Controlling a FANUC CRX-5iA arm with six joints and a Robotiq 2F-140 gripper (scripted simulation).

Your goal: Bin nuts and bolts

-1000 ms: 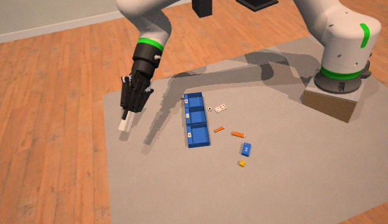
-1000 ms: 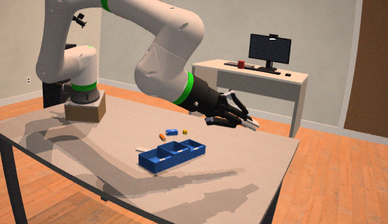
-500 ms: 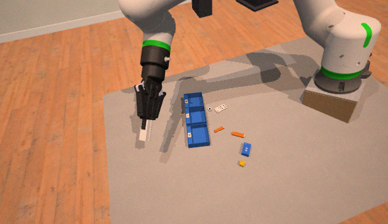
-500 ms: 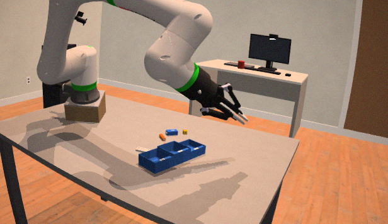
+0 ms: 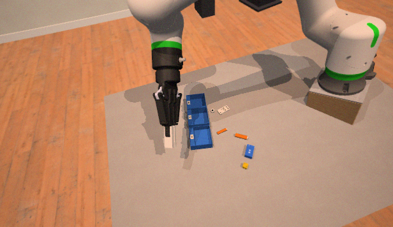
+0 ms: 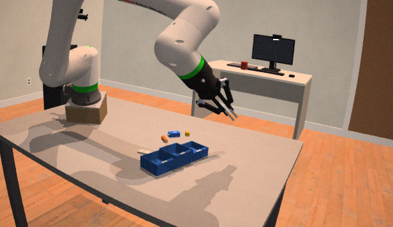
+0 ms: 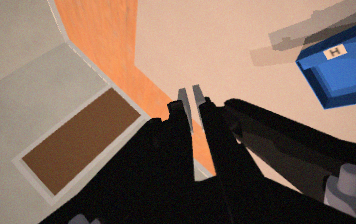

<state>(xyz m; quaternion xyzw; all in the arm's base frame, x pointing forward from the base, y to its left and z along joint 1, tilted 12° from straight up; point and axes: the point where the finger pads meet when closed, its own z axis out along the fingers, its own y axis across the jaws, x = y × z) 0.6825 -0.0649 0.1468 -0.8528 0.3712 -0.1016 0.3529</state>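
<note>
Now: hand 150 mm past the blue bin, 110 mm to the left of it and 150 mm above it. The rest, counted from my hand: small yellow cube (200 mm behind, 150 mm to the left, 170 mm below); orange stick (210 mm behind, 10 mm to the right, 170 mm below); grey nut (230 mm behind, 120 mm to the right, 170 mm below).
</note>
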